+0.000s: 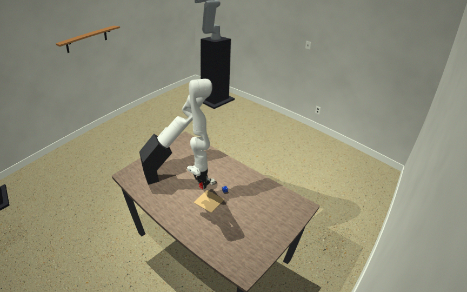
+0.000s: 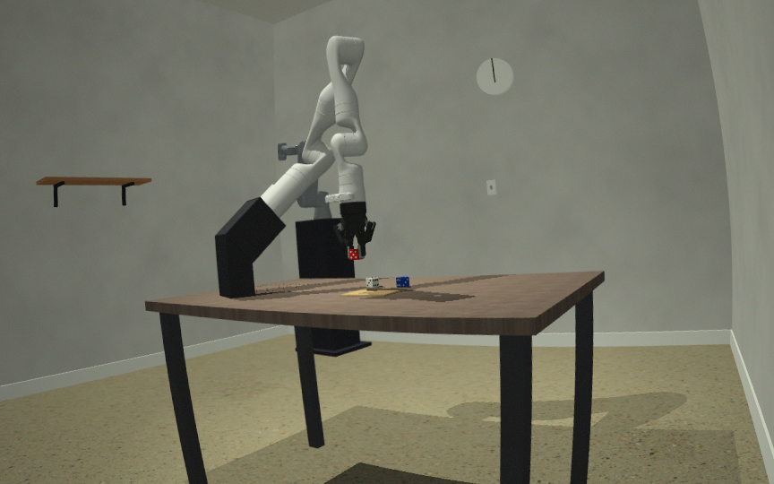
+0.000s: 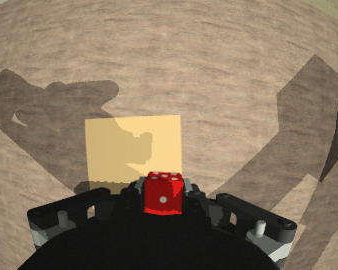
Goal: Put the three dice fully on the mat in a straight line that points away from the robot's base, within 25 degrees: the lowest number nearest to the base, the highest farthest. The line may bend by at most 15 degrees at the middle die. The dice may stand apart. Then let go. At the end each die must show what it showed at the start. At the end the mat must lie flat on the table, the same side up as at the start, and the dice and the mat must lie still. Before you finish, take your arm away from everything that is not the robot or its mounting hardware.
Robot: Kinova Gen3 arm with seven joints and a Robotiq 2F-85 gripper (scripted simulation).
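My gripper is now 5 cm short of the tan mat, 1 cm to the right of it and 12 cm above it. The rest, counted from my hand: blue die: 5 cm ahead, 15 cm to the left, 10 cm below; then red die: 1 cm below; then white die: 6 cm behind, 14 cm to the left, 10 cm below.
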